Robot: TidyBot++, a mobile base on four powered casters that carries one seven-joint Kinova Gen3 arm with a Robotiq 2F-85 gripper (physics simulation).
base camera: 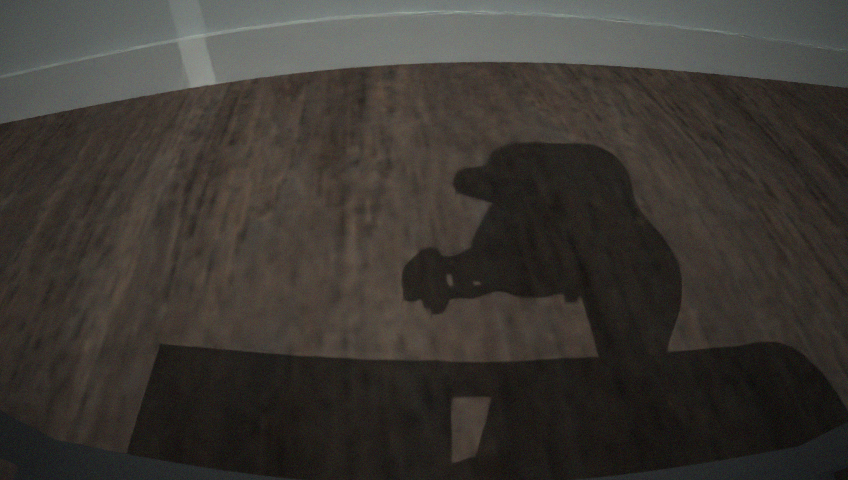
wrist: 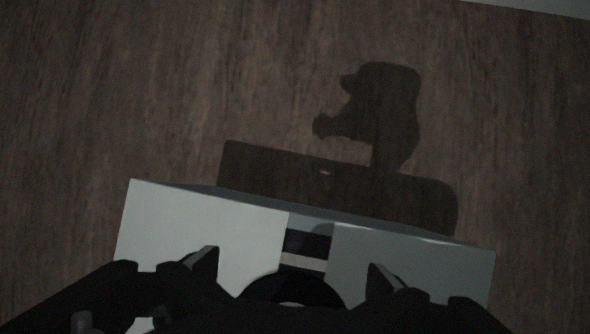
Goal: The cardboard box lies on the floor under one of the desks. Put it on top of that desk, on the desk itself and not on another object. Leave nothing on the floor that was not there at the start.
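Places are measured from the arm's base along level axes (x back, y right, z up), in metres.
Pixels of known places: gripper, fingertip midpoint: [wrist: 292, 272].
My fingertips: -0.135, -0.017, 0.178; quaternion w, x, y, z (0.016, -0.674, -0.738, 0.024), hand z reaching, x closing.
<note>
Behind a point stands the place of what it marks, as x, y, z.
My gripper [wrist: 292, 272] @(-0.135, -0.017, 0.178) is open in the wrist view, its two dark fingers wide apart above the robot's own light grey base top [wrist: 200, 215]. No object shows between the fingers. The cardboard box and the desks do not show in the base camera view or the wrist view.
A pale wall with a baseboard [base camera: 452, 38] @(-0.807, 0.037, -0.351) runs across the top of the base camera view, and a bit of it [wrist: 545, 6] @(-0.880, 0.617, -0.370) shows at the wrist view's top right. The dark wood floor [base camera: 267, 237] @(-0.414, -0.169, -0.397) [wrist: 125, 100] @(-0.337, -0.579, -0.396) carries the robot's shadow.
</note>
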